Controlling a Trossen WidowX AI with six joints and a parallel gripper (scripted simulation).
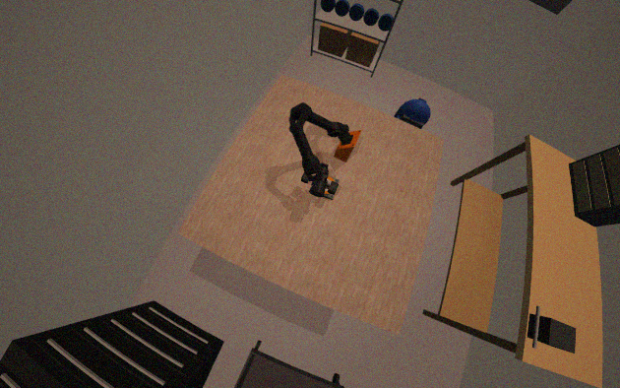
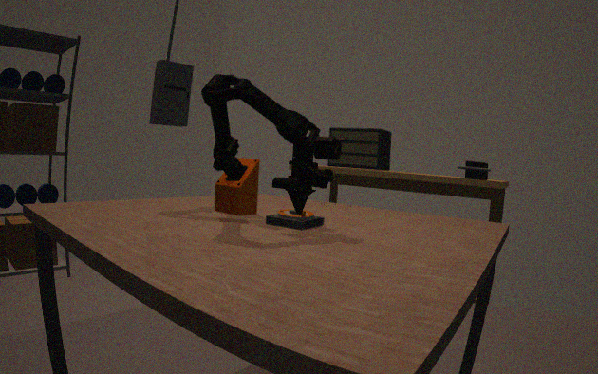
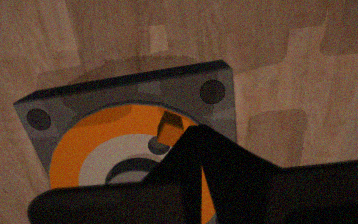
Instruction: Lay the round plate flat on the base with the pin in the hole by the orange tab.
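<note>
My gripper tip is 2 cm past the round orange plate and 3 cm to the right of it. The rest, counted from my gripper tip: grey square base: 4 cm behind, 4 cm to the left, 2 cm below.
</note>
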